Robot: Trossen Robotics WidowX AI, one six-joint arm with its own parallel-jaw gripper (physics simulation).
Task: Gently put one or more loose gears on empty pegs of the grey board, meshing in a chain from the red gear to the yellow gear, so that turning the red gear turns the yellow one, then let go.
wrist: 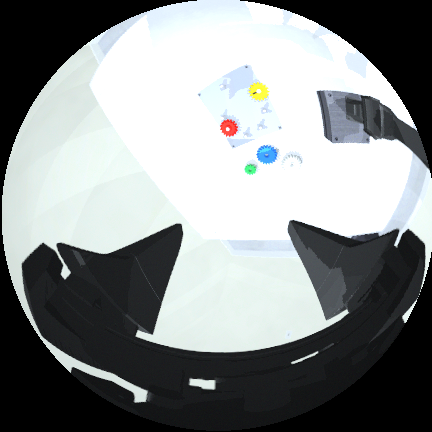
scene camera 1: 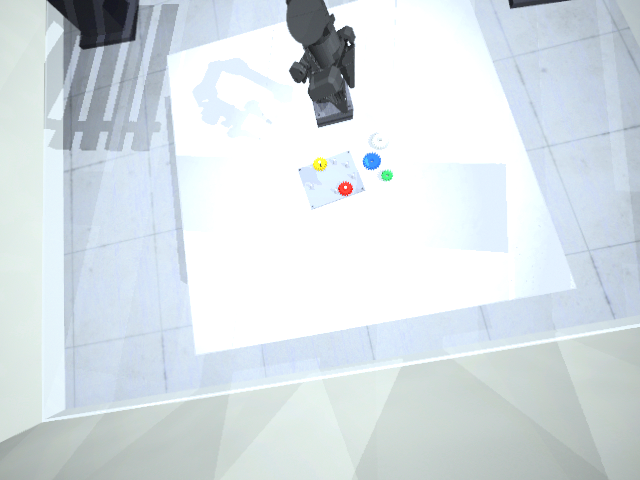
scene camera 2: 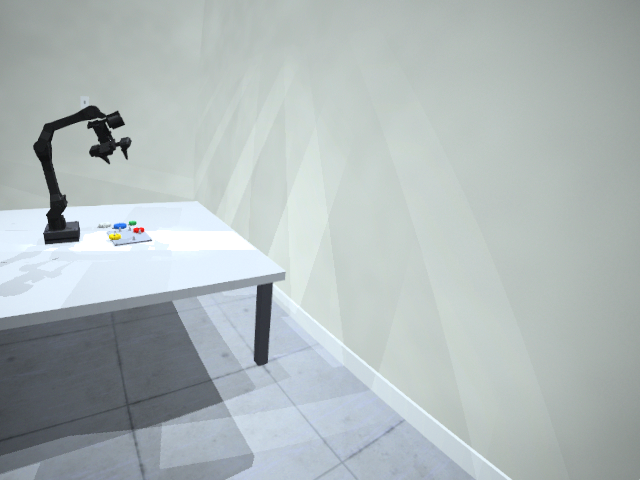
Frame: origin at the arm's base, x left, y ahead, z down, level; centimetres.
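Where they show: gripper, fingertip midpoint: [wrist: 236,227] [scene camera 1: 349,100] [scene camera 2: 118,161]; arm's base at its link origin: [wrist: 355,109] [scene camera 2: 57,228].
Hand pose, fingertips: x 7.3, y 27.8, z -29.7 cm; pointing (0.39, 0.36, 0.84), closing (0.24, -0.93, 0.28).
Each offset is from my fingertips to the top centre of the thing. "spot": to the spot under its first point. Level surfaces: height alone.
The grey board @(dx -6.9, dy +3.1, dz +32.3 cm) [scene camera 1: 326,193] [scene camera 2: 122,241] [wrist: 212,102] lies flat on the table, with several bare pegs. The yellow gear @(spot: dx -10.2, dy -1.7, dz +32.8 cm) [scene camera 1: 320,164] [scene camera 2: 114,236] [wrist: 258,91] and the red gear @(spot: dx -1.5, dy +8.6, dz +32.4 cm) [scene camera 1: 345,188] [scene camera 2: 138,229] [wrist: 228,128] sit on it, apart from each other. Loose on the table beside the board lie the blue gear @(dx +8.8, dy -1.7, dz +33.6 cm) [scene camera 1: 371,161] [scene camera 2: 119,225] [wrist: 266,154], the smaller green gear @(dx +13.8, dy +4.4, dz +33.6 cm) [scene camera 1: 386,175] [scene camera 2: 132,223] [wrist: 250,169] and the white gear @(dx +12.5, dy -9.7, dz +33.6 cm) [scene camera 1: 378,140] [scene camera 2: 104,225] [wrist: 292,161]. My gripper [scene camera 2: 117,161] [wrist: 236,227] is open and empty, high above the table.
The arm's base [scene camera 1: 334,116] [scene camera 2: 62,232] [wrist: 345,117] stands on the white table @(dz +35.3 cm) [scene camera 1: 289,279] [scene camera 2: 206,263] [wrist: 175,165], close to the board and the white gear. A wall [scene camera 2: 413,155] rises beyond the table.
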